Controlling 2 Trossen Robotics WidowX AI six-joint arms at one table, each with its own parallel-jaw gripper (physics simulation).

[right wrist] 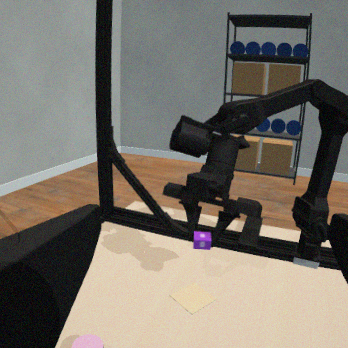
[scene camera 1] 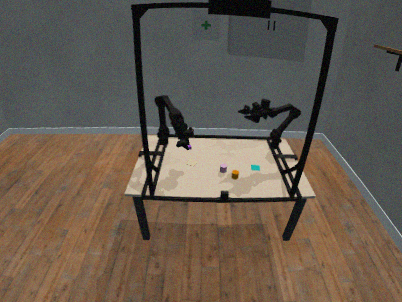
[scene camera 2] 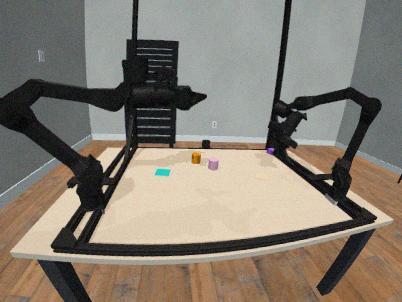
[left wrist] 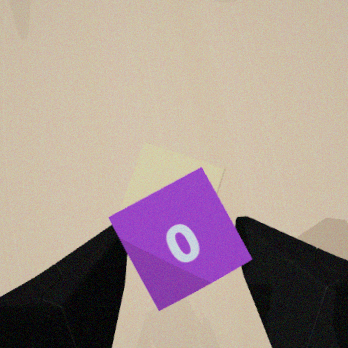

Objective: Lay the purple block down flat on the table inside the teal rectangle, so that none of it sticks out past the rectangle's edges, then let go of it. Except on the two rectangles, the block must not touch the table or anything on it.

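Frame: origin at the left arm's base, x up, y left, z back, level; centimetres.
Seen in the pictures: left gripper, fingertip midpoint: (right wrist: pixel 200 243) (scene camera 1: pixel 188 148) (scene camera 2: pixel 271 152) (left wrist: pixel 180 231); right gripper, fingertip midpoint: (right wrist: pixel 218 221) (scene camera 1: pixel 241 114) (scene camera 2: pixel 199 95); left arm's base at its link origin: (right wrist: pixel 306 253) (scene camera 1: pixel 163 143) (scene camera 2: pixel 336 196); right arm's base at its link origin: (scene camera 1: pixel 274 147) (scene camera 2: pixel 93 204).
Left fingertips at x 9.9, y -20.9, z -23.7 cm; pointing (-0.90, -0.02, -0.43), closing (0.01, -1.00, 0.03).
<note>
Pixels of each thing's top centre, then the offset from my left fingertips to it. "spot": a spot on its surface instead.
- purple block at its top centre: (left wrist: pixel 181 239) (right wrist: pixel 201 235) (scene camera 2: pixel 272 149) (scene camera 1: pixel 188 146) dx +1.8, dy +0.1, dz +0.1 cm
- pale yellow rectangle at a spot on its surface: (left wrist: pixel 159 166) (right wrist: pixel 190 304) (scene camera 2: pixel 258 176) (scene camera 1: pixel 194 162) spot: dx -11.7, dy +0.6, dz -4.2 cm
- teal rectangle at a spot on its surface: (scene camera 2: pixel 162 172) (scene camera 1: pixel 255 167) spot: dx -11.7, dy -0.1, dz -47.8 cm
- pink cylinder at its top centre: (right wrist: pixel 86 345) (scene camera 2: pixel 213 159) (scene camera 1: pixel 223 165) dx -7.2, dy -7.0, dz -24.6 cm
- orange cylinder at its top centre: (scene camera 2: pixel 196 154) (scene camera 1: pixel 235 172) dx -7.3, dy -13.2, dz -32.7 cm
- small black box at a spot on its surface: (scene camera 1: pixel 224 195) (scene camera 2: pixel 206 141) spot: dx -7.8, dy -35.9, dz -26.1 cm
The purple block (scene camera 1: pixel 189 147) (scene camera 2: pixel 270 151) (left wrist: pixel 179 238) (right wrist: pixel 202 239), a small cube marked "0", is held in the air above the table. My left gripper (scene camera 1: pixel 186 145) (scene camera 2: pixel 274 148) (left wrist: pixel 180 231) (right wrist: pixel 200 243) is shut on it, one finger on each side. Below and a little ahead of it lies a pale yellow rectangle (scene camera 1: pixel 191 163) (scene camera 2: pixel 262 175) (left wrist: pixel 159 166) (right wrist: pixel 192 297). The teal rectangle (scene camera 1: pixel 255 168) (scene camera 2: pixel 162 172) lies flat across the table, near the right arm's side. My right gripper (scene camera 1: pixel 242 113) (scene camera 2: pixel 201 96) is open and empty, raised high over the table.
A pink cylinder (scene camera 1: pixel 223 168) (scene camera 2: pixel 213 163) (right wrist: pixel 87 342) and an orange cylinder (scene camera 1: pixel 235 174) (scene camera 2: pixel 196 157) stand between the two rectangles. A small black box (scene camera 1: pixel 224 195) (scene camera 2: pixel 206 144) sits on the table's frame rail. Black frame posts (scene camera 1: pixel 140 90) stand at the table edges.
</note>
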